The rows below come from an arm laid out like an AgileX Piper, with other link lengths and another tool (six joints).
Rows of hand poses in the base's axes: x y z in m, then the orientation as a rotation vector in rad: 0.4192, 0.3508, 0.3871, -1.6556, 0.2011, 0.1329; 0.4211, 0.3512, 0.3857, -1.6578, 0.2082, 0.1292; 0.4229, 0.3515, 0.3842, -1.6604, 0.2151, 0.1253; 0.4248, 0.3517, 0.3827, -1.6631, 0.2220, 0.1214; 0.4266, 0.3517, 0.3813, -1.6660, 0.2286, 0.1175; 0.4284, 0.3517, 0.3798, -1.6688, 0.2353, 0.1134; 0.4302, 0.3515, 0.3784, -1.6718, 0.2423, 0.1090; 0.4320, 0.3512, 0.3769, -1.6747, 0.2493, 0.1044; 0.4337, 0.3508, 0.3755, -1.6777, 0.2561, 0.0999; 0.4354, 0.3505, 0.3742, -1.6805, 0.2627, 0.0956; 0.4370, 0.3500, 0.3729, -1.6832, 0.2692, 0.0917; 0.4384, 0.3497, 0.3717, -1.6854, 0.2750, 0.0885; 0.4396, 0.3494, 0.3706, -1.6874, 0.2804, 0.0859
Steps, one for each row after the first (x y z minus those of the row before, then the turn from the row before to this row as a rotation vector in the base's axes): 0.0019, 0.0004, -0.0014, -0.0031, 0.0018, -0.0066; 0.0018, 0.0003, -0.0015, -0.0035, 0.0016, -0.0065; 0.0019, 0.0002, -0.0015, -0.0036, 0.0016, -0.0065; 0.0018, 0.0000, -0.0014, -0.0038, 0.0014, -0.0063; 0.0018, 0.0000, -0.0015, -0.0037, 0.0013, -0.0064; 0.0018, -0.0002, -0.0014, -0.0040, 0.0013, -0.0068; 0.0018, -0.0003, -0.0015, -0.0039, 0.0012, -0.0069; 0.0017, -0.0004, -0.0014, -0.0040, 0.0011, -0.0067; 0.0017, -0.0003, -0.0013, -0.0038, 0.0011, -0.0065; 0.0016, -0.0005, -0.0013, -0.0036, 0.0013, -0.0062; 0.0014, -0.0003, -0.0012, -0.0030, 0.0014, -0.0054; 0.0012, -0.0003, -0.0011, -0.0027, 0.0015, -0.0048
